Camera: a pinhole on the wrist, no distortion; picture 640 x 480 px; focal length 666.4 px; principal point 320.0 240.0 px. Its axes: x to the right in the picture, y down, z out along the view. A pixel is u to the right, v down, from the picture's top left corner.
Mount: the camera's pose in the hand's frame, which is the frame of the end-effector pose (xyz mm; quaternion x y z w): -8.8 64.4 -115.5 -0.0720 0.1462 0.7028 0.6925
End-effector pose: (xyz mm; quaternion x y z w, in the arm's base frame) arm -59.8 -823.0 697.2 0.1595 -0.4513 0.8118 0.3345
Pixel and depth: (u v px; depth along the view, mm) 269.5 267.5 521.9
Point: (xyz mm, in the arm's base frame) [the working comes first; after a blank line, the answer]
In the camera's frame: -39.5 21.5 521.9

-221.8 -1212.0 807.0
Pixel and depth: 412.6 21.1 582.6
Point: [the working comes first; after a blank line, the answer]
In the camera's frame: 81.0 -191.4 582.6

-468.4 -1174.1 843.0
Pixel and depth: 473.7 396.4 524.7
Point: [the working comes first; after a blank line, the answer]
In the camera's frame: 121.0 123.1 524.7

-249.4 -1281.3 632.2
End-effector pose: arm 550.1 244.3 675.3 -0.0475 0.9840 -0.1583 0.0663
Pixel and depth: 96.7 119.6 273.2
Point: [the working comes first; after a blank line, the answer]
In the camera's frame: -91.5 -49.4 273.2

500.0 242.8 491.9
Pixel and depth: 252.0 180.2 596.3
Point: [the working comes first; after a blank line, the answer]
In the camera's frame: -60.8 -53.5 596.3

498.4 269.1 168.4
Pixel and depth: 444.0 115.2 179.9
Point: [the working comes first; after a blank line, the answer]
In the camera's frame: 33.5 -33.7 179.9

503.8 369.8 583.7
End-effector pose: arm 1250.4 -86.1 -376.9 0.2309 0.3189 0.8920 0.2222
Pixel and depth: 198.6 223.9 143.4
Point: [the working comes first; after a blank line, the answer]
In the camera's frame: -26.1 -3.5 143.4

1237.2 -125.8 -299.1
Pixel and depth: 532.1 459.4 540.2
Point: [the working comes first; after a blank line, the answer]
In the camera's frame: 171.9 177.9 540.2

1461.4 -265.6 100.6
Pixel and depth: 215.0 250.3 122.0
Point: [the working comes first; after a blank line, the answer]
In the camera's frame: -19.2 1.9 122.0

1231.2 -140.2 -316.1
